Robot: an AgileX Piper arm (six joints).
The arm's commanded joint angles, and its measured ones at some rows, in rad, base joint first. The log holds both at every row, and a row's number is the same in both.
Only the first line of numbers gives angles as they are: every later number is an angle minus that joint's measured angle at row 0.
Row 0, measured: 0.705 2.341 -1.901 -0.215 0.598 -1.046
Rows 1 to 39, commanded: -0.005 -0.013 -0.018 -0.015 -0.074 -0.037; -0.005 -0.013 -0.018 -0.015 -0.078 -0.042; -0.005 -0.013 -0.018 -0.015 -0.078 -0.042; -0.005 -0.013 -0.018 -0.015 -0.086 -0.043; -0.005 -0.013 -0.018 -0.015 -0.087 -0.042; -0.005 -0.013 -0.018 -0.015 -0.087 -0.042; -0.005 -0.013 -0.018 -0.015 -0.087 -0.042; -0.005 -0.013 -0.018 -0.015 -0.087 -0.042; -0.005 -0.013 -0.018 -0.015 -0.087 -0.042; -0.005 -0.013 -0.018 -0.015 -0.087 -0.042; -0.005 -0.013 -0.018 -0.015 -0.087 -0.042; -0.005 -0.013 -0.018 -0.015 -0.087 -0.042; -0.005 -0.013 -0.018 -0.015 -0.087 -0.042; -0.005 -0.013 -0.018 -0.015 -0.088 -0.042; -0.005 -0.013 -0.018 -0.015 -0.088 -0.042; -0.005 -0.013 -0.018 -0.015 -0.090 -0.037; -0.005 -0.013 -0.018 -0.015 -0.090 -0.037; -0.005 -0.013 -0.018 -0.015 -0.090 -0.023; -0.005 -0.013 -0.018 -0.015 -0.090 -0.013; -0.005 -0.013 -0.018 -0.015 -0.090 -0.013; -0.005 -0.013 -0.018 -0.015 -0.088 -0.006; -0.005 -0.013 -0.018 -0.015 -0.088 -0.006; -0.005 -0.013 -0.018 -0.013 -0.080 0.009; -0.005 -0.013 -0.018 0.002 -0.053 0.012; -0.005 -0.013 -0.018 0.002 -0.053 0.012; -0.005 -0.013 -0.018 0.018 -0.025 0.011; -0.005 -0.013 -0.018 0.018 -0.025 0.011; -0.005 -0.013 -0.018 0.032 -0.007 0.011; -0.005 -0.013 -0.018 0.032 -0.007 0.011; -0.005 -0.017 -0.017 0.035 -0.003 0.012; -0.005 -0.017 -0.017 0.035 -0.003 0.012; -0.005 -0.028 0.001 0.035 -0.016 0.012; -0.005 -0.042 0.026 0.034 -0.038 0.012; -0.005 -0.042 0.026 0.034 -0.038 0.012; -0.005 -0.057 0.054 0.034 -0.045 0.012; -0.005 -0.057 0.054 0.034 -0.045 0.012; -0.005 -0.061 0.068 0.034 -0.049 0.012; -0.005 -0.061 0.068 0.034 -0.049 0.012; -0.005 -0.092 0.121 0.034 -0.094 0.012
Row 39, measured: -0.004 -0.060 0.078 0.028 -0.056 0.004
